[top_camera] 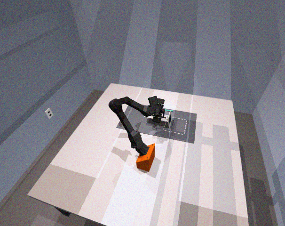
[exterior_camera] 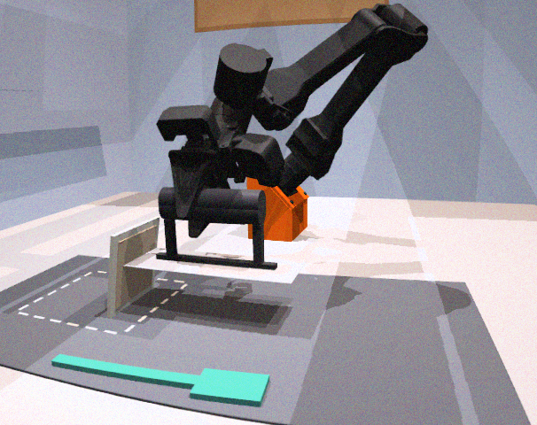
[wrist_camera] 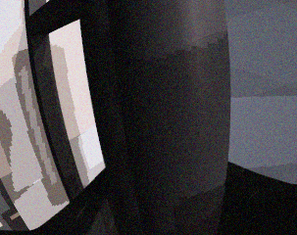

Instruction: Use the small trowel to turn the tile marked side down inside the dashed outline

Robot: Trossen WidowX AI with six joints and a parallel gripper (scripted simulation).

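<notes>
Right now the tile is 1 cm behind my gripper tip, 9 cm to the right of it and 6 cm below it. Round my gripper tip: grey mat 1 cm behind, 1 cm to the left, 13 cm below; trowel 2 cm behind, 1 cm below; green paddle 12 cm ahead, 5 cm to the left, 11 cm below.
</notes>
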